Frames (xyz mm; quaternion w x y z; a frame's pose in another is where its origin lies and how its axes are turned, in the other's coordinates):
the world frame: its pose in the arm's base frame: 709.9 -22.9 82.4 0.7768 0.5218 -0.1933 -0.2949
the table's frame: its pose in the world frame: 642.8 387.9 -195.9 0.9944 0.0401 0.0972 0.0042
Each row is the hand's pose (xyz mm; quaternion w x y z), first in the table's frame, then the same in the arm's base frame.
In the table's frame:
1: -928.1 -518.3 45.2 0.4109 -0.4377 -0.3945 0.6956
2: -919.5 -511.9 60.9 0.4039 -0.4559 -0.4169 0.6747
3: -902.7 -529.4 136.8 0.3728 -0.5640 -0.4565 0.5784
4: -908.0 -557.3 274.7 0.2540 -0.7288 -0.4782 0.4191
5: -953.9 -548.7 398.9 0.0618 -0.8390 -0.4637 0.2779
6: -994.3 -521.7 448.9 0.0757 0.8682 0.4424 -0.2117
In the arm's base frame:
1: 486.5 116.3 -57.3 0.6795 -0.2825 -0.6588 0.1564
2: 487.8 100.3 -47.1 0.6768 -0.3031 -0.6588 0.1265
3: 463.0 24.8 -42.3 0.6878 -0.4010 -0.6046 0.0224
4: 388.0 -93.4 -27.4 0.6517 -0.5811 -0.4756 -0.1071
5: 292.1 -171.4 20.8 0.5363 -0.7553 -0.3322 -0.1775
6: 239.5 -186.4 64.1 0.4345 -0.8437 -0.2528 -0.1883

